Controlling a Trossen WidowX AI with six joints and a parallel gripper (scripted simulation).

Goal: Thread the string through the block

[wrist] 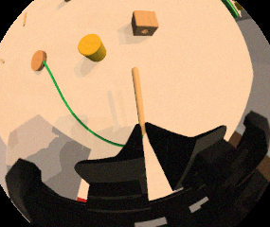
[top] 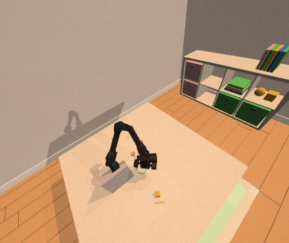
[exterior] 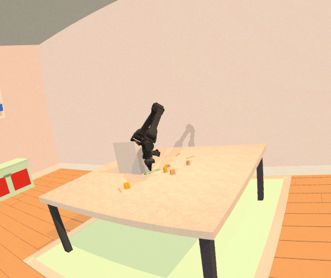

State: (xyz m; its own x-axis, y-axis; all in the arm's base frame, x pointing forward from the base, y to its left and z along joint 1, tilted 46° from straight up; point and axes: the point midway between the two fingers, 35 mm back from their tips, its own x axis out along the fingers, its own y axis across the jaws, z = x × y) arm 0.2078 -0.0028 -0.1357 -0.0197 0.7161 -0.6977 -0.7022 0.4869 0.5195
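The wooden block lies 120 mm ahead of my gripper tip, 80 mm to the left of it and 30 mm below it. Also, from my gripper tip: thin wooden stick (10 mm to the left, 10 mm ahead); yellow cylinder (100 mm to the left, 40 mm ahead, 30 mm below); orange cube (200 mm to the right, 40 mm behind, 30 mm below).
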